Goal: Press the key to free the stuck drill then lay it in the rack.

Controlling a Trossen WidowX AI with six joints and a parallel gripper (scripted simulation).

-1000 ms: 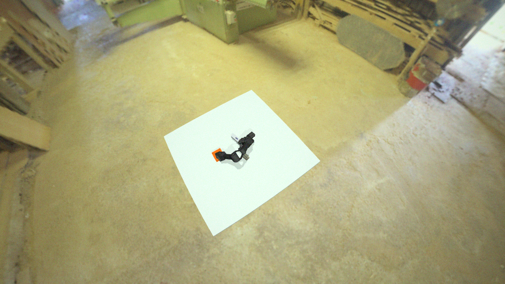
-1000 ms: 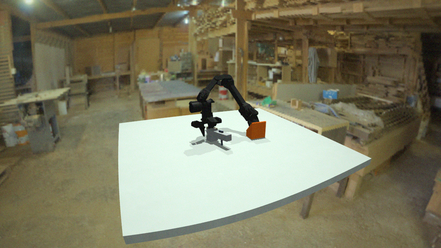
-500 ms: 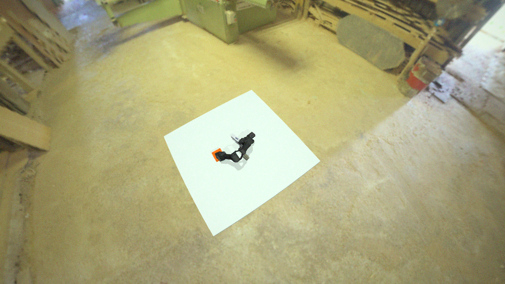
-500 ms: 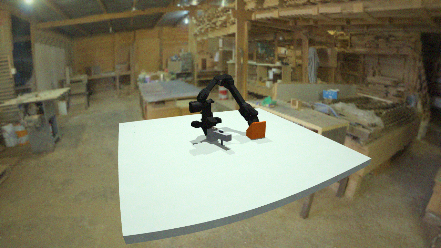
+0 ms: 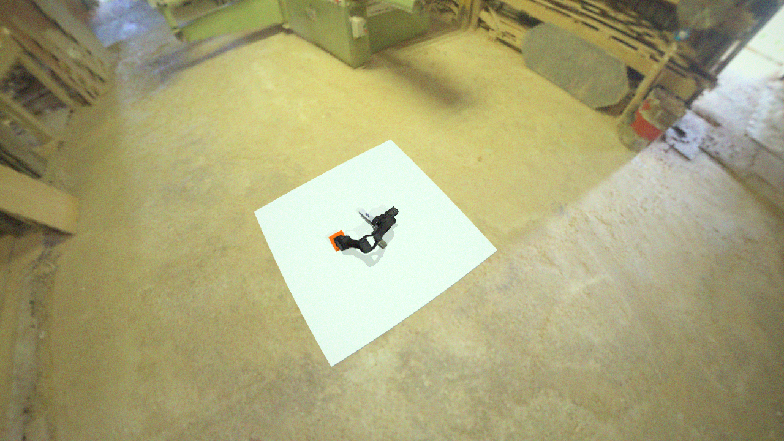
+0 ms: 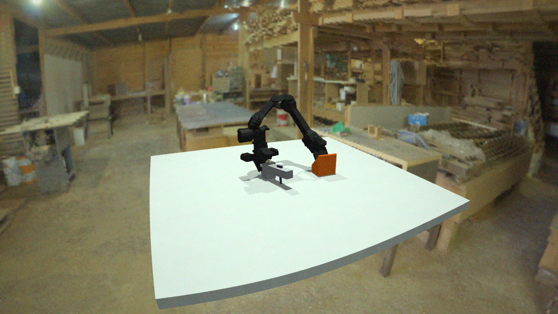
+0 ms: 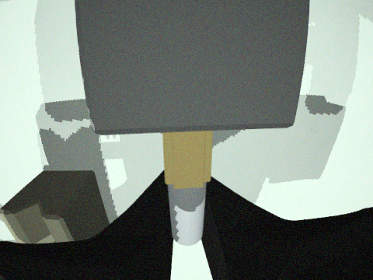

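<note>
Right now the drill is 5 cm to the left of my gripper tip, 4 cm above it and 2 cm behind it. From my gripper tip the other things lie so: grey block: 12 cm to the left, 4 cm behind, 4 cm above; then dark blue key: 15 cm to the left, 5 cm behind, 4 cm above; then tan stepped rack: 6 cm to the right, 6 cm behind, 1 cm above.
</note>
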